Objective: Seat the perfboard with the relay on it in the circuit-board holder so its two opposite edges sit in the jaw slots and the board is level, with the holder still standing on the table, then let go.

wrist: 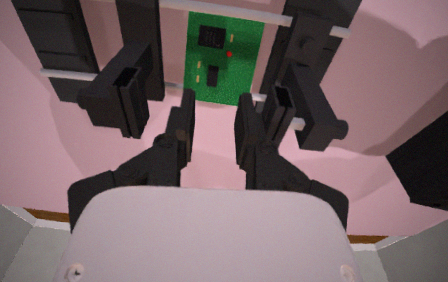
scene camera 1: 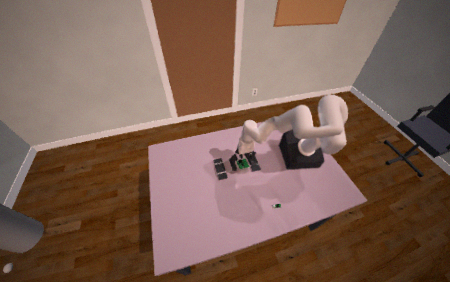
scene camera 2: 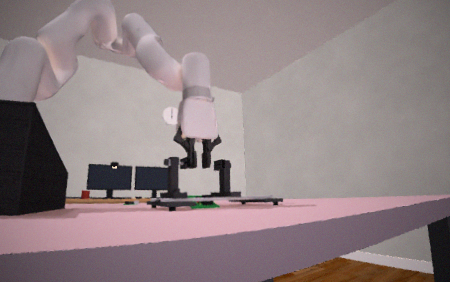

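Pixels of known places: gripper, between the fingertips: point(wrist: 216, 107) point(scene camera 1: 243, 156) point(scene camera 2: 199, 168); arm's base, origin of its link: point(scene camera 1: 306, 147).
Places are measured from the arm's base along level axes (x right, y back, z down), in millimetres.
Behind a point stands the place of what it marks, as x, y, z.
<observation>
The black circuit-board holder point(scene camera 1: 220, 169) {143, -591, 110} point(scene camera 2: 173, 177) {129, -355, 54} point(wrist: 141, 60) {144, -488, 62} stands on the table, with its two slotted jaws raised on either side. The green perfboard point(scene camera 1: 243, 164) {114, -427, 109} point(scene camera 2: 205, 205) {154, -425, 118} point(wrist: 225, 65) {116, -425, 107}, carrying a black relay block, lies low between the holder's side bars, well below the jaw slots. In the wrist view its near edge covers part of one pale rod, and its far edge meets the other rod. In scene camera 2 part of it shows below rod height, so it looks tilted. My gripper point(scene camera 2: 198, 161) {125, -429, 28} point(wrist: 216, 107) {125, -429, 28} is partly open and empty, between the jaws and above the board.
A small green board point(scene camera 1: 277, 205) {-232, -372, 120} lies on the pink table point(scene camera 1: 185, 225) {-114, -920, 123} toward the front edge. The arm's black pedestal point(scene camera 1: 301, 155) {-34, -63, 22} point(scene camera 2: 31, 160) {147, -89, 40} stands beside the holder. The raised jaws stand close outside both fingers. Monitors point(scene camera 2: 109, 177) and a red cup point(scene camera 2: 85, 194) are in the background.
</observation>
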